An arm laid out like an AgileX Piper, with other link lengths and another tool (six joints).
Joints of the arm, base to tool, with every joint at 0 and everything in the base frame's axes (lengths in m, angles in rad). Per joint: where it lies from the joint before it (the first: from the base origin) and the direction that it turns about. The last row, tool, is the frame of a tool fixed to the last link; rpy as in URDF.
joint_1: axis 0 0 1 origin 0 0 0.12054
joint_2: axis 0 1 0 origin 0 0 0
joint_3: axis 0 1 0 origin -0.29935 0 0.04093
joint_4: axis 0.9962 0 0.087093 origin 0.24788 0 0.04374
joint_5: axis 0 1 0 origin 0 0 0
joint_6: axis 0.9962 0 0.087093 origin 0.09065 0 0.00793
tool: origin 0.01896 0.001 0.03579 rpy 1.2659 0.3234 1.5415
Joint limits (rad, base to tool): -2.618..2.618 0..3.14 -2.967..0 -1.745..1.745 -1.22..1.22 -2.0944..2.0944
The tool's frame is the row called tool.
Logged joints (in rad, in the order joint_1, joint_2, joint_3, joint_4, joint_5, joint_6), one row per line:
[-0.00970 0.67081 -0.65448 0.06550 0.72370 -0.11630]
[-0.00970 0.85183 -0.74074 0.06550 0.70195 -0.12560]
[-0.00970 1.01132 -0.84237 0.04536 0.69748 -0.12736]
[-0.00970 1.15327 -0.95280 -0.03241 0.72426 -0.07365]
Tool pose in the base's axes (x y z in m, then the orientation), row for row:
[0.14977 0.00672 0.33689 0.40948 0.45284 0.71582 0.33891]
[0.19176 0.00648 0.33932 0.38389 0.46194 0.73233 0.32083]
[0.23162 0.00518 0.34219 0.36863 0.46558 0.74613 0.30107]
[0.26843 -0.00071 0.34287 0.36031 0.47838 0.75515 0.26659]
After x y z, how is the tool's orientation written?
As a quaternion, w x y z.
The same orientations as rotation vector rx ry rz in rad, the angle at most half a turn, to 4 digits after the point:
[1.1406 1.8029 0.8536]
[1.1774 1.8666 0.8178]
[1.1953 1.9156 0.7729]
[1.2330 1.9464 0.6871]

